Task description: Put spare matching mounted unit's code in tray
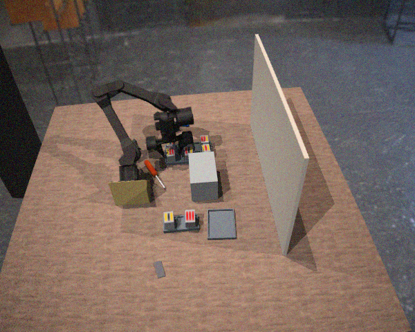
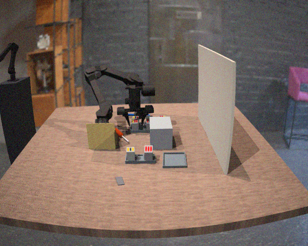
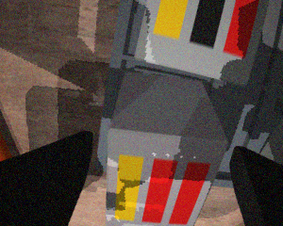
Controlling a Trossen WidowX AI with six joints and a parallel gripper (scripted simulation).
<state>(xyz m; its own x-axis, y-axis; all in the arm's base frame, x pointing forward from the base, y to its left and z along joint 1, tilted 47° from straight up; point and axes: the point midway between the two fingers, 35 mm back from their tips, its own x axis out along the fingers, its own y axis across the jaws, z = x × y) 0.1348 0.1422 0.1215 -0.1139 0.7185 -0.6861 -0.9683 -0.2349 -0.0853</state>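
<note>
My gripper tip is 20 mm below the grey spare. Also, from my gripper tip: mounted grey unit: 140 mm ahead, 120 mm to the right, 20 mm above; grey tray: 210 mm ahead, 320 mm to the right, 20 mm below; rack: 70 mm ahead, 330 mm to the right, 20 mm below.
</note>
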